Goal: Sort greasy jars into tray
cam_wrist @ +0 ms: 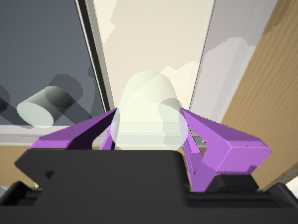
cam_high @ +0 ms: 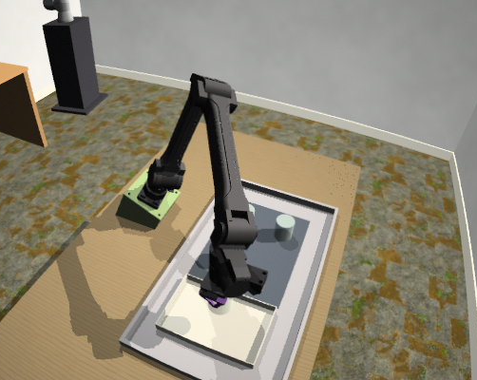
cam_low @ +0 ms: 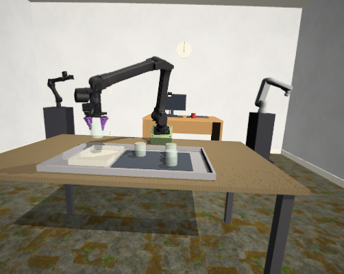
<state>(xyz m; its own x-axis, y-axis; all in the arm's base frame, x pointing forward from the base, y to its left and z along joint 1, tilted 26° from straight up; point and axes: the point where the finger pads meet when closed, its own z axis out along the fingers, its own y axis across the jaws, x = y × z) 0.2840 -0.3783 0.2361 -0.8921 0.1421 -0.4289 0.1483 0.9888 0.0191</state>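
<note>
My hand is 10 mm past the cream tray, 10 mm to the right of it and 160 mm above it. From my hand the other things lie so: rimmed steel table top: 40 mm ahead, 220 mm to the left, 170 mm below; dark grey drying mat: 50 mm ahead, 320 mm to the left, 160 mm below.
</note>
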